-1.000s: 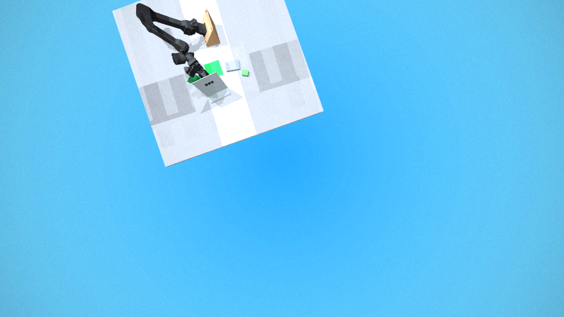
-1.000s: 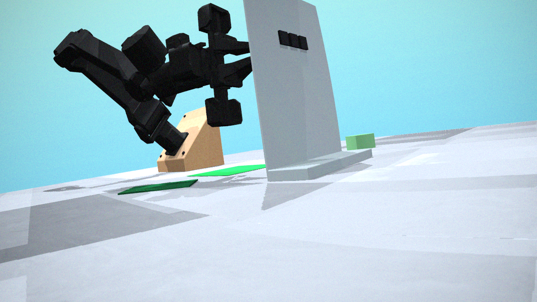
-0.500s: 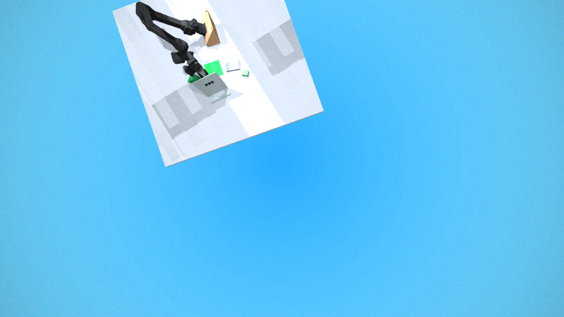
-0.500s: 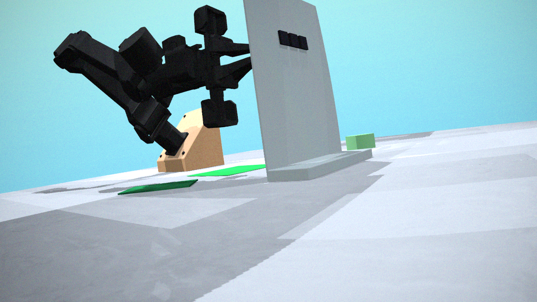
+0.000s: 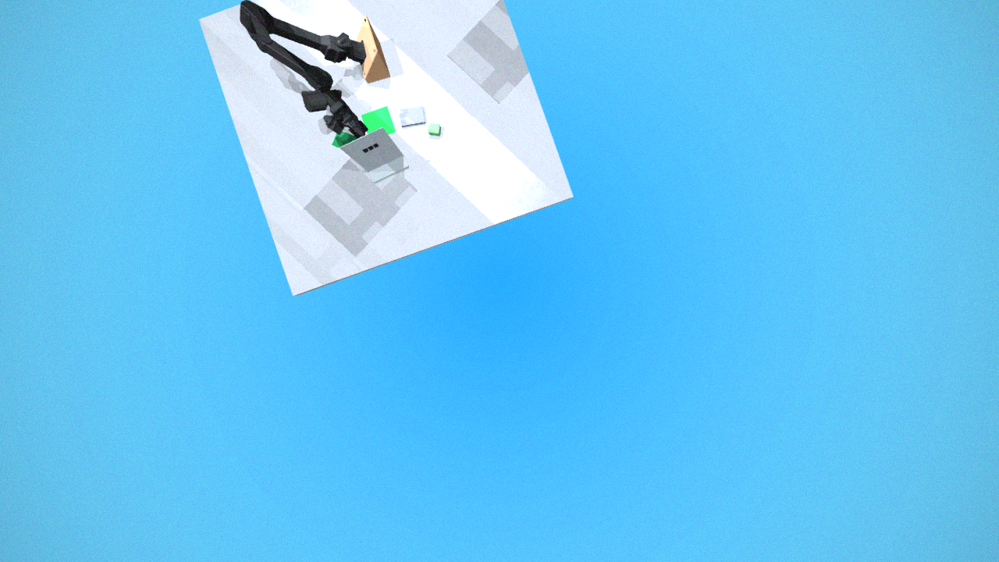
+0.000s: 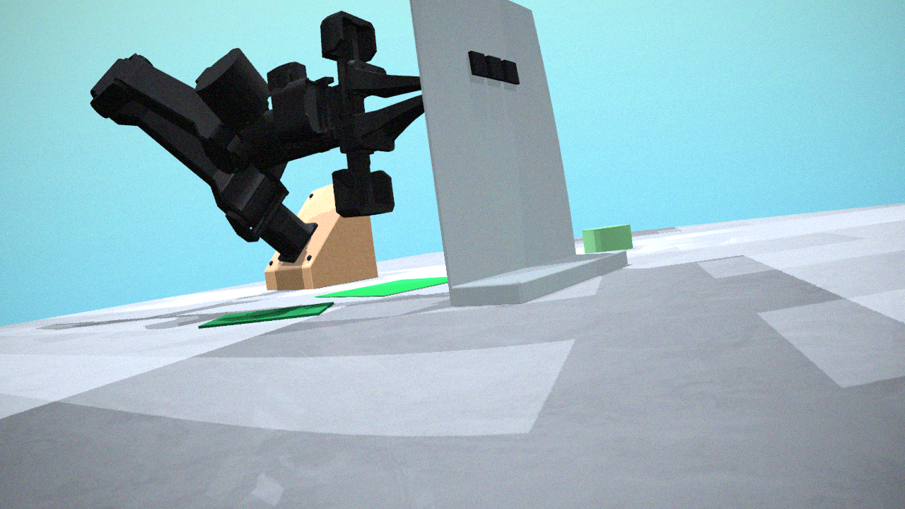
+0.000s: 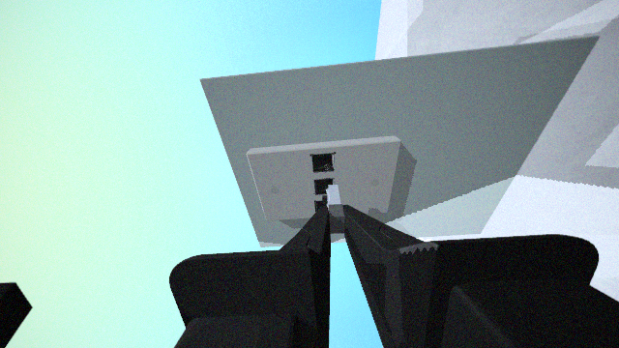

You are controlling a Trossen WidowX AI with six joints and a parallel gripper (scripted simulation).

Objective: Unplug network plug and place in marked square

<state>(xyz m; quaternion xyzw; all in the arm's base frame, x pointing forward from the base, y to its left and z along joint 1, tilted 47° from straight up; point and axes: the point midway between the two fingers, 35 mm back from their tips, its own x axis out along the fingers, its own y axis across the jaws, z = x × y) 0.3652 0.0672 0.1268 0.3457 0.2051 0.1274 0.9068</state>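
The bright green marked square lies 140 mm behind my gripper tip, 20 mm to the left of it and 160 mm below it. The rest, counted from my gripper tip: network plug: right at my gripper tip; dark green flat patch: 90 mm behind, 140 mm to the right, 160 mm below; upright grey panel: 50 mm ahead, 20 mm to the left, 60 mm below.
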